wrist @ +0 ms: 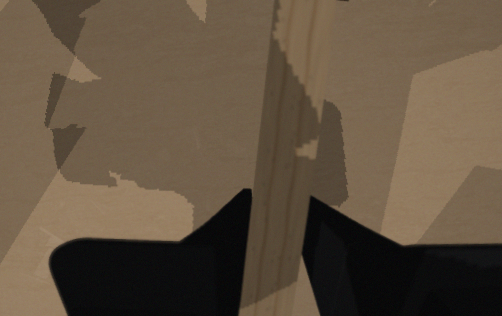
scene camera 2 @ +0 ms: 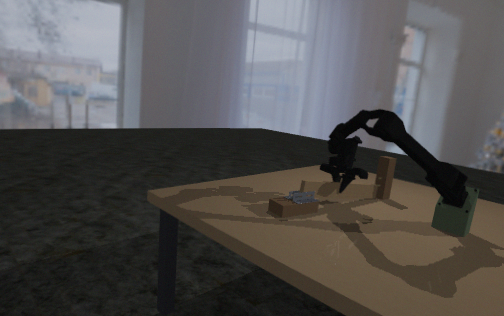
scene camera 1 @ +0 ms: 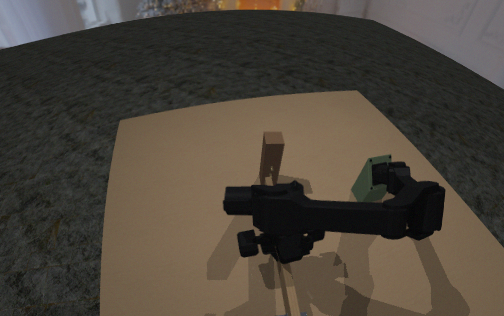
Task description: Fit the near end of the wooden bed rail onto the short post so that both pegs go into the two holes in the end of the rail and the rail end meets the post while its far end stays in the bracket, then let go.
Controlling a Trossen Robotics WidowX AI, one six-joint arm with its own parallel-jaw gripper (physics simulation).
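Places are measured from the arm's base along level axes (x right, y up, z back), in centimetres.
Where they show: gripper, fingertip midpoint: (wrist: pixel 271 197) (scene camera 2: pixel 337 192); arm's base, link origin: (scene camera 2: pixel 454 197) (scene camera 1: pixel 379 173).
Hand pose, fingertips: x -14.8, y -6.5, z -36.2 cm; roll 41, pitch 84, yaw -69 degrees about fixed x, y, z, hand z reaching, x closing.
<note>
Things, the pixels of their top centre, and the offset from my fingertips. "spot": a spot on its surface instead. Level surfaces: height alone.
- tan table, surface height: dy -4.8 cm
- short upright post, surface spot: (scene camera 1: pixel 272 153) spot: dx +26.1, dy +9.7, dz +3.7 cm
- small pale peg, surface spot: (scene camera 1: pixel 272 169) spot: dx +24.9, dy +4.3, dz +4.0 cm
- metal bracket, top centre: (scene camera 2: pixel 302 191) dx -18.4, dy +2.2, dz -2.5 cm
- wooden block, top centre: (scene camera 2: pixel 294 199) dx -21.4, dy -0.8, dz -3.0 cm
The wooden bed rail (scene camera 1: pixel 289 291) (scene camera 2: pixel 363 190) (wrist: pixel 281 163) lies long and thin on the tan table (scene camera 1: pixel 157 188) (scene camera 2: pixel 244 232). My gripper (scene camera 1: pixel 279 251) (scene camera 2: pixel 343 184) (wrist: pixel 271 197) is shut on the rail from above, one black finger on each side. The short upright post (scene camera 1: pixel 272 153) (scene camera 2: pixel 385 180) stands just beyond the gripper. In scene camera 2 the rail's end lies close to the post's foot; whether they touch is hidden. A small pale peg (scene camera 1: pixel 272 169) shows on the post's face. The rail's other end reaches the metal bracket (scene camera 2: pixel 301 197) on a wooden block (scene camera 2: pixel 288 207).
A green block (scene camera 1: pixel 367 185) stands on the table to the right, beside the arm's base. The black arm (scene camera 1: pixel 345 216) reaches across from the right. The table's front edge and a dark leg (scene camera 2: pixel 167 257) show in scene camera 2; dark floor lies around.
</note>
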